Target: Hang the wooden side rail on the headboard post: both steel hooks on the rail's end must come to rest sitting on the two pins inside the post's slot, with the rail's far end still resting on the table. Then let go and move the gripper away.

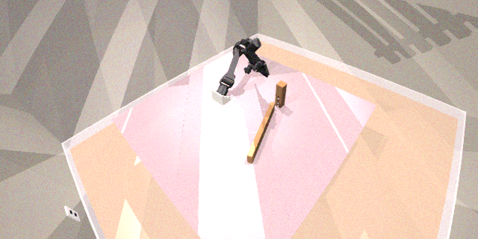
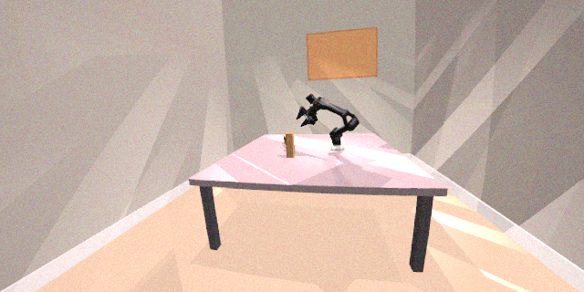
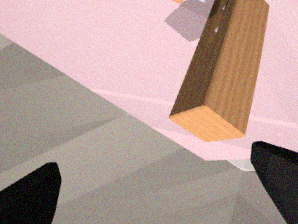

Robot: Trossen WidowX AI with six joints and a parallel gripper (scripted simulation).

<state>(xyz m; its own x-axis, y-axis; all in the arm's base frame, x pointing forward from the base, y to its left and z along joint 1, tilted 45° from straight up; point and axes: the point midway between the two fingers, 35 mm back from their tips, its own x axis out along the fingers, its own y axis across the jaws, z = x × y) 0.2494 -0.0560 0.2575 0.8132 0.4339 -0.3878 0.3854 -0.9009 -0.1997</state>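
The wooden headboard post lies 160 mm below my gripper tip, 60 mm to the left of it and 60 mm ahead of it.
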